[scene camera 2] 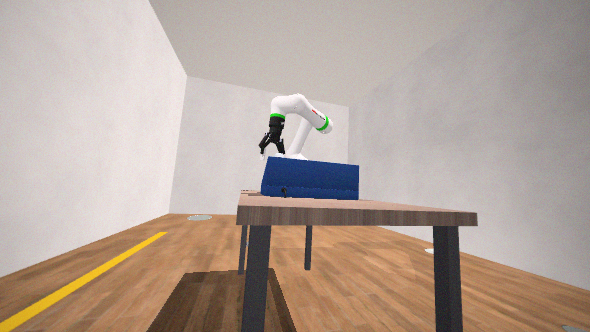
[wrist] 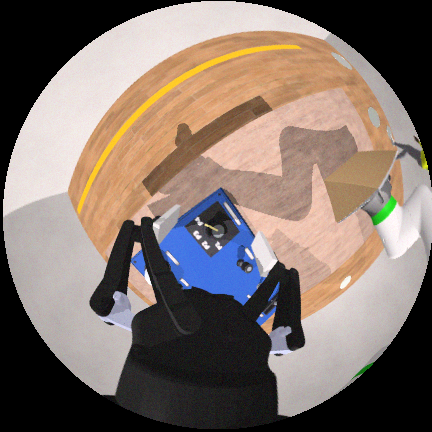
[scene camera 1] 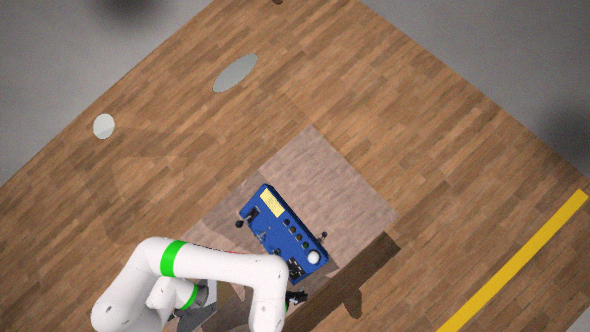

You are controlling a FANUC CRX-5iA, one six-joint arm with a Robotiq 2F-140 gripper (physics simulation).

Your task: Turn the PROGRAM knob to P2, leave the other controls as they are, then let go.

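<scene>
The PROGRAM knob [wrist: 218,230] is a round grey-black knob on a black dial plate at one end of the blue control box [scene camera 1: 277,227] [scene camera 2: 312,179] [wrist: 210,272]. In the wrist view its yellow pointer is turned toward the P4 label, away from P2. In scene camera 1 the dial plate [scene camera 1: 295,270] shows at the box's lower end, but the pointer is too small to read. My gripper [wrist: 217,226] [scene camera 2: 272,153] is open and empty. Its fingers stand apart on either side above the dial, clear of the knob. Scene camera 2 shows the back of the box, and the knob is hidden.
The box also carries a white dome [scene camera 1: 313,257], small round buttons, a toggle [wrist: 244,265] near the right finger and a black-ball lever [scene camera 1: 240,223]. The box stands on a table [scene camera 1: 332,185] [scene camera 2: 400,212]. A brown panel [wrist: 357,175] stands beside a white arm section [wrist: 395,235].
</scene>
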